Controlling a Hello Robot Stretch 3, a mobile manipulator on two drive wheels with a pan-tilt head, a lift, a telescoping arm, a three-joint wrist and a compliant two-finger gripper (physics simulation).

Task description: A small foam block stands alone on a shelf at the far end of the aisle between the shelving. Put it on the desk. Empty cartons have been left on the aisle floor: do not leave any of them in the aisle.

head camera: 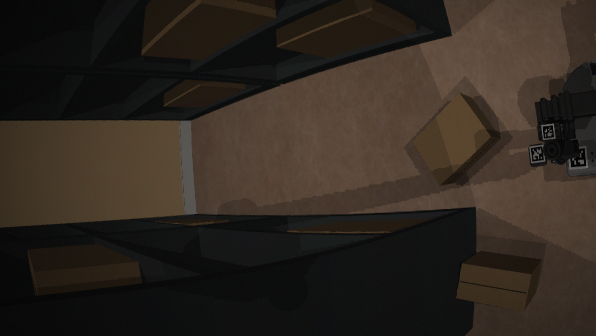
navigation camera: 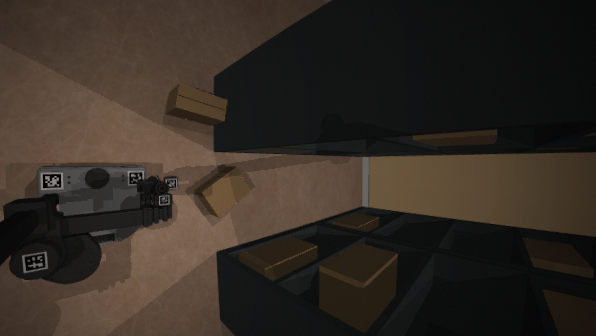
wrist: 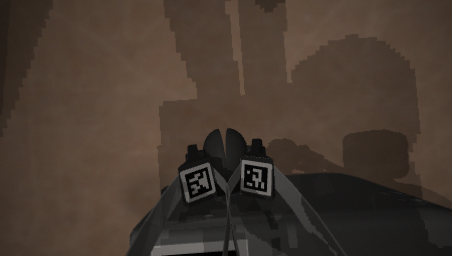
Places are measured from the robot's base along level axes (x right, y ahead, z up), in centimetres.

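Where they show: gripper, between the fingertips: (wrist: 225,147); robot's base, origin of its link: (navigation camera: 97,177).
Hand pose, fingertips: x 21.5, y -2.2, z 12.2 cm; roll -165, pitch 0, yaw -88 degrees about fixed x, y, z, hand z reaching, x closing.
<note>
Each offset is from my fingertips to the centre of the thing.
A brown carton @(dx +36.5, dy -7.8, dz -6.2 cm) (head camera: 452,137) (navigation camera: 223,192) lies turned at an angle on the floor at the mouth of the aisle, partly between the shelf ends. Another carton @(dx +19.9, dy +38.2, dz -3.1 cm) (head camera: 500,280) (navigation camera: 197,105), with a dark seam, lies outside the aisle against the end of one shelving unit. My gripper (wrist: 225,147) is shut and empty, its two rounded tips almost together, above the robot's base. In the head and navigation views the folded arm and wrist are over the base, a little short of the aisle carton. The foam block and the desk do not show.
Dark shelving (head camera: 380,270) (navigation camera: 400,65) stands along one side of the aisle, and a second unit (head camera: 442,20) (navigation camera: 230,295) along the other. Cartons (head camera: 210,30) (navigation camera: 357,285) stand in its compartments. A tan wall (head camera: 90,170) (navigation camera: 480,190) with a pale skirting closes the far end.
</note>
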